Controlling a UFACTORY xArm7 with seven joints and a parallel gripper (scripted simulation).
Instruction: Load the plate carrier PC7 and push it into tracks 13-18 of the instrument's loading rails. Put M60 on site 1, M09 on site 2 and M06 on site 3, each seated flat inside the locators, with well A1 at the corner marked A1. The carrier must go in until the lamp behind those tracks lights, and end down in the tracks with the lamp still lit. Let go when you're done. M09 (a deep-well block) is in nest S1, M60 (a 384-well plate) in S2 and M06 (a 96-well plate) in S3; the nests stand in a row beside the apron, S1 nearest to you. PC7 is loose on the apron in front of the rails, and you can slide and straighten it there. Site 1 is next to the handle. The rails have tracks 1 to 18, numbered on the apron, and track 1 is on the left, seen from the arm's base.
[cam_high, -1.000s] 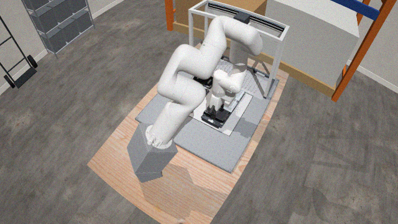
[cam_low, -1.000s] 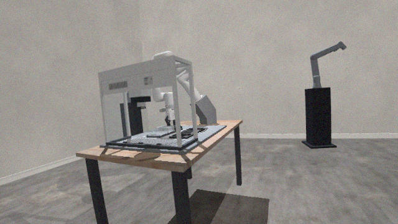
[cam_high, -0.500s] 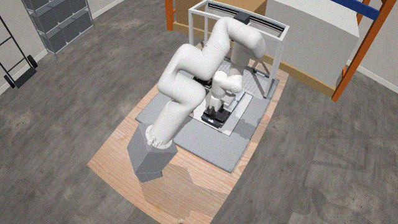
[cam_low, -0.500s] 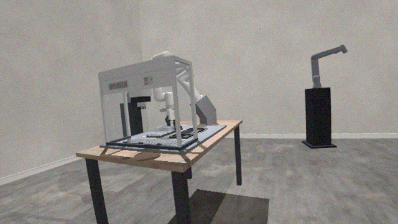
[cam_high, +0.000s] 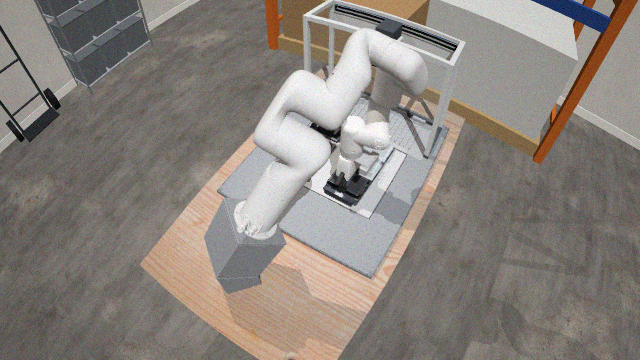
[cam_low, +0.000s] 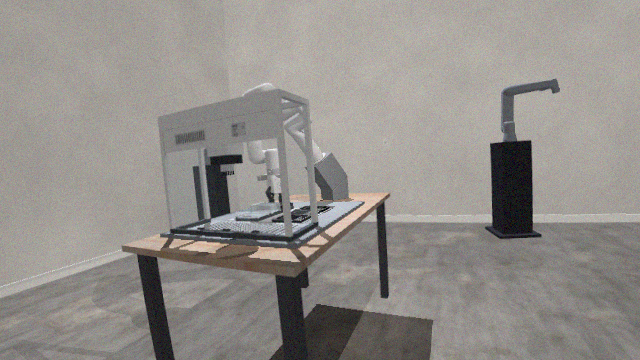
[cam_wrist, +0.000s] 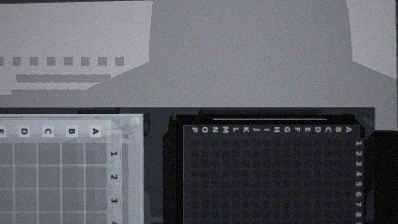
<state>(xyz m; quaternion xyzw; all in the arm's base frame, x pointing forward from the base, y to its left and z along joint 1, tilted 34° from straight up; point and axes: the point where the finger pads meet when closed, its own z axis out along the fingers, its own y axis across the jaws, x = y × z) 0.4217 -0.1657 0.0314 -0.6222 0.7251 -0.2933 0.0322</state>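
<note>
The white apron is 10 cm ahead of my hand, 6 cm to the left of it and 4 cm below it. The rest, counted from my hand: dark plate carrier PC7: 9 cm ahead, 2 cm to the right, 2 cm below; then 96-well plate M06: 10 cm ahead, 3 cm to the right, 1 cm below; then deep-well block M09: 1 cm below.
</note>
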